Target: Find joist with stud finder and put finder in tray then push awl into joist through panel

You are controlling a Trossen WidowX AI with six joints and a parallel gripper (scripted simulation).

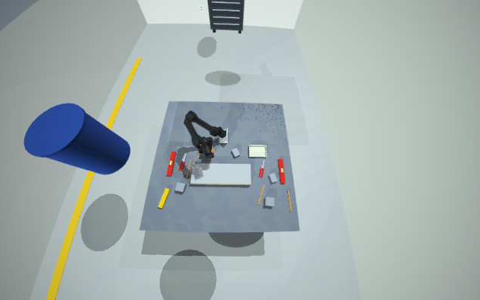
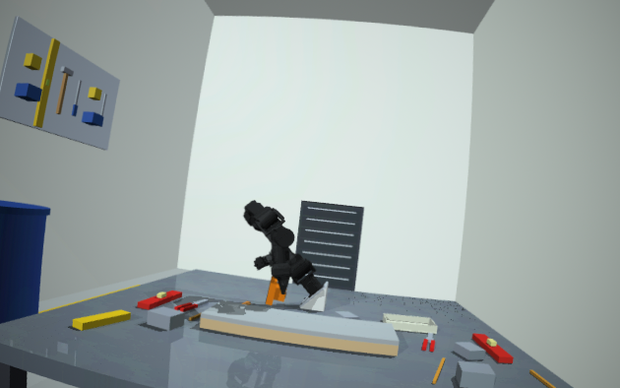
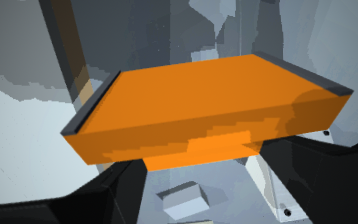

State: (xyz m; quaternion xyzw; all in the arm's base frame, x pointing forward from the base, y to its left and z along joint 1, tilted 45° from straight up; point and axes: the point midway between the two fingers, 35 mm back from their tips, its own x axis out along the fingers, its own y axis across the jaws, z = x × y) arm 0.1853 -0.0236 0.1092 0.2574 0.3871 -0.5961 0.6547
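The orange stud finder is 20 mm ahead of my gripper tip. Also, from my gripper tip: awl (130 mm to the right, 70 mm below, 30 mm ahead); tray (420 mm to the left, 60 mm below, 50 mm behind); yellow bar (430 mm ahead, 370 mm to the right, 70 mm below).
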